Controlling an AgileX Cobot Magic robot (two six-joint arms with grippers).
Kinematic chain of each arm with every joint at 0, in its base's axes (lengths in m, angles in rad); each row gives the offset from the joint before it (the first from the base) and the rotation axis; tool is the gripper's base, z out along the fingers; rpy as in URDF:
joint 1: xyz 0 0 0.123 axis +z
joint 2: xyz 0 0 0 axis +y
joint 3: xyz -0.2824 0 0.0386 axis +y
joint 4: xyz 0.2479 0 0.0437 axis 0.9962 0 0.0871
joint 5: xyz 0 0 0 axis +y
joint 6: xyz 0.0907 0 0.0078 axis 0.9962 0 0.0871
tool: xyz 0 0 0 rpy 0 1.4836 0
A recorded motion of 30 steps. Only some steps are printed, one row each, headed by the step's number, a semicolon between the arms.
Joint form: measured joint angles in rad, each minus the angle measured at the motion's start. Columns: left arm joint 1, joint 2, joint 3, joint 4, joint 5, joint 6; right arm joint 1, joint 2, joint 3, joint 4, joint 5, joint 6.
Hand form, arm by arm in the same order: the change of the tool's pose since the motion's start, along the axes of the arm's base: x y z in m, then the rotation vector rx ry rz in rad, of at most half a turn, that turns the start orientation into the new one. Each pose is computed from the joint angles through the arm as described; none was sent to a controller.
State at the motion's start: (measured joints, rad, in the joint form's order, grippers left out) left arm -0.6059 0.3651 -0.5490 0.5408 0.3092 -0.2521; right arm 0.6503 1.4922 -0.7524 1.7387 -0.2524 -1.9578
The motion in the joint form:
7: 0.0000 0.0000 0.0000 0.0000 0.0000 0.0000; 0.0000 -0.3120 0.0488 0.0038 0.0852 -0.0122
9: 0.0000 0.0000 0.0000 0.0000 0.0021 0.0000; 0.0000 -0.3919 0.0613 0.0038 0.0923 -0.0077
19: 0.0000 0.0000 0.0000 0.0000 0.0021 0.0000; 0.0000 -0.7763 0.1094 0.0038 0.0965 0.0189
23: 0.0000 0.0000 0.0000 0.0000 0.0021 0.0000; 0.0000 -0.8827 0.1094 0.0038 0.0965 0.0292
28: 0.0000 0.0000 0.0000 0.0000 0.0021 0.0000; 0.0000 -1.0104 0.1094 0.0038 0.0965 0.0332
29: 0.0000 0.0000 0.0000 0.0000 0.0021 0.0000; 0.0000 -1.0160 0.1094 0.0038 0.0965 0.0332
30: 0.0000 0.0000 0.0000 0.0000 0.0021 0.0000; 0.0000 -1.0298 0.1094 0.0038 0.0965 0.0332
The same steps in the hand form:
7: 0.0000 0.0000 0.0000 0.0000 0.0000 0.0000; -0.0412 -0.0219 0.0713 0.1944 -0.1976 0.0775
9: 0.0000 0.0001 -0.0002 0.0008 0.0016 0.0010; -0.0534 -0.0304 0.0867 0.2400 -0.2501 0.0828
19: 0.0000 0.0001 -0.0002 0.0008 0.0016 0.0010; -0.1197 -0.0804 0.1457 0.4569 -0.5150 0.0843
23: 0.0000 0.0001 -0.0002 0.0008 0.0016 0.0010; -0.1406 -0.0963 0.1606 0.5269 -0.5978 0.0845
28: 0.0000 0.0001 -0.0002 0.0008 0.0016 0.0010; -0.1671 -0.1165 0.1746 0.6038 -0.7006 0.0879
29: 0.0000 0.0001 -0.0002 0.0008 0.0016 0.0010; -0.1683 -0.1174 0.1751 0.6070 -0.7052 0.0880
30: 0.0000 0.0001 -0.0002 0.0008 0.0016 0.0010; -0.1713 -0.1196 0.1764 0.6149 -0.7165 0.0885

